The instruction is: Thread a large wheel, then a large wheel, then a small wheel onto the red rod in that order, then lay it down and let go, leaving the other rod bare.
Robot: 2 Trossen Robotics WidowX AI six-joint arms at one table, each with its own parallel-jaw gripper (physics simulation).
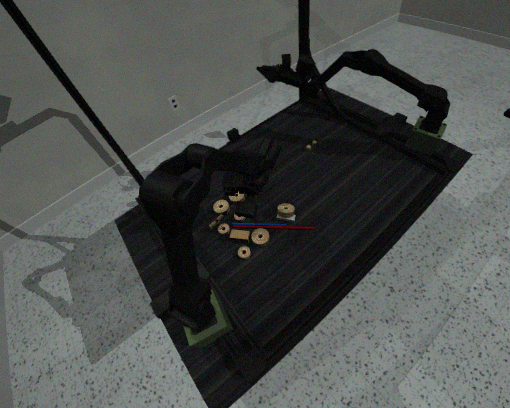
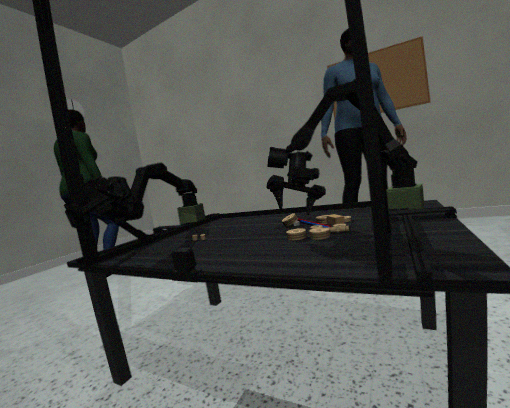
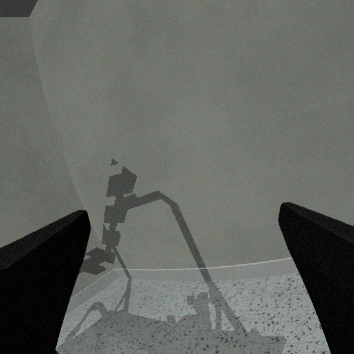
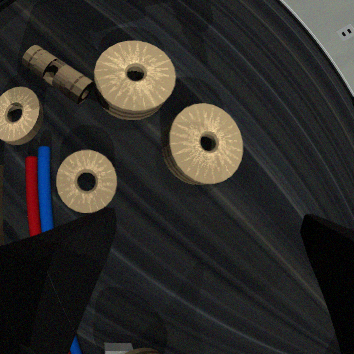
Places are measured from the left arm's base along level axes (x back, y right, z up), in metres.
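Pixels of known places: left gripper, fingertip midpoint: (image 1: 259, 67) (image 2: 80, 196) (image 3: 185, 217); right gripper, fingertip midpoint: (image 1: 245, 192) (image 2: 294, 212) (image 4: 213, 222); left arm's base at its link origin: (image 1: 430, 126) (image 2: 190, 205); right arm's base at its link origin: (image 1: 201, 316) (image 2: 404, 186).
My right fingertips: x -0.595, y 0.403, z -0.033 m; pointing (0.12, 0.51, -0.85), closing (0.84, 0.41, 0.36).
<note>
For each thing: its top centre in the pictures, then the offset to it from my right fingertips. "spot": a spot on its surface instead.
- red rod at its top centre: (image 4: 58, 339) (image 1: 272, 226) dx -0.030, dy -0.129, dz -0.059 m
- shorter-looking blue rod at its top centre: (image 4: 54, 284) (image 1: 258, 223) dx -0.049, dy -0.084, dz -0.059 m
- large wheel at its top centre: (image 1: 260, 236) (image 2: 323, 216) dx -0.084, dy -0.122, dz -0.048 m
- more at its top centre: (image 1: 285, 207) (image 2: 289, 214) dx +0.040, dy -0.134, dz -0.027 m
- wooden block at its top centre: (image 1: 239, 234) (image 2: 334, 215) dx -0.121, dy -0.067, dz -0.039 m
- slotted wooden cylinder at its top centre: (image 4: 53, 65) (image 2: 337, 226) (image 1: 216, 220) dx -0.124, dy +0.042, dz -0.050 m
- black box at a spot on its surface: (image 2: 183, 260) (image 1: 229, 134) spot: dx +0.229, dy +0.298, dz -0.036 m
The red rod (image 1: 302, 228) (image 4: 32, 195) lies bare beside the shorter-looking blue rod (image 1: 260, 224) (image 4: 44, 190), also bare. Two large wheels (image 4: 112, 82) (image 4: 225, 145) lie flat near each other. Another large wheel (image 1: 255, 239) lies by the rods, and one more (image 1: 286, 212) (image 2: 288, 220) is tilted at a white block. Small wheels (image 4: 67, 182) (image 4: 27, 107) (image 1: 240, 254) lie around the rod ends. My right gripper (image 2: 295, 209) (image 4: 213, 222) is open and empty, pointing down above the wheels. My left gripper (image 1: 261, 70) (image 3: 185, 217) is open and empty, raised far from the parts.
A wooden block (image 1: 239, 234) lies between wheels beside the rods. A slotted wooden cylinder (image 1: 216, 221) (image 4: 57, 75) lies near the small wheels. Two tiny wooden pieces (image 1: 308, 147) (image 1: 314, 142) lie farther off. A black box (image 1: 233, 134) (image 2: 183, 260) stands at the table edge; dark posts rise there.
</note>
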